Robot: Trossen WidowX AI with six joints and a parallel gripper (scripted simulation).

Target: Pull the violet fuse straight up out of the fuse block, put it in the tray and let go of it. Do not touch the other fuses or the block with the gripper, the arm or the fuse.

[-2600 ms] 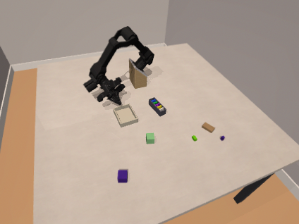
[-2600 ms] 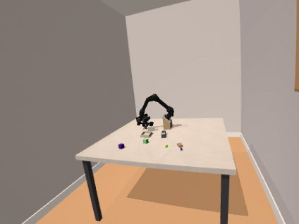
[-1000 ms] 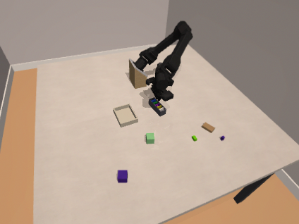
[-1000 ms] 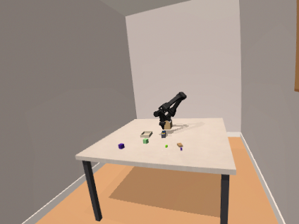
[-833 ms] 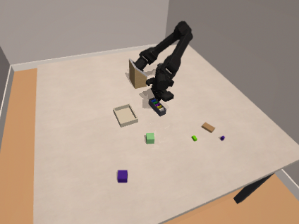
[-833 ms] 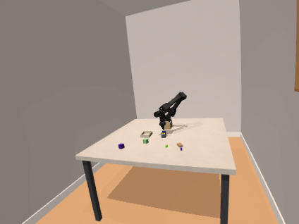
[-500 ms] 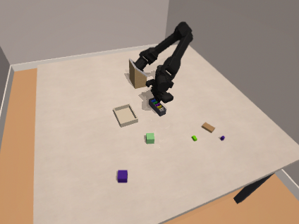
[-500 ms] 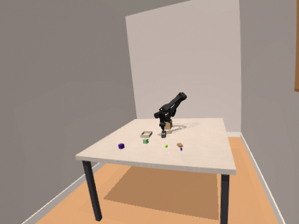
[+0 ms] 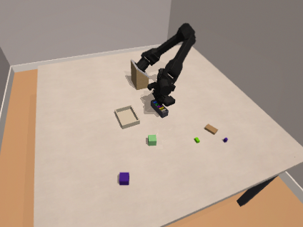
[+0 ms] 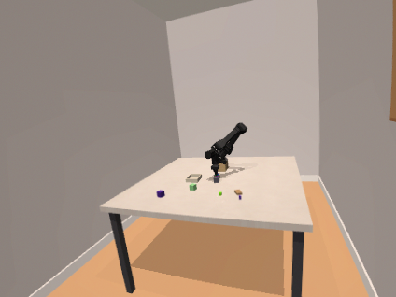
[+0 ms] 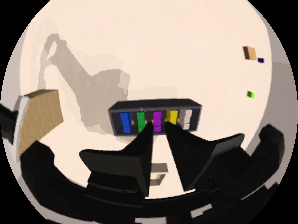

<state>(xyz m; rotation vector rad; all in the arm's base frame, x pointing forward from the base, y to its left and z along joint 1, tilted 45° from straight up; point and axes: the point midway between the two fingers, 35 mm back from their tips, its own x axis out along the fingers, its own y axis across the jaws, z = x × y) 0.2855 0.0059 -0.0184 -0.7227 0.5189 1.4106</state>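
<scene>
Now: gripper tip 20 mm above the violet fuse. Round my gripper tip: shallow beige tray (200 mm to the right, 40 mm below, 20 mm behind).
</scene>
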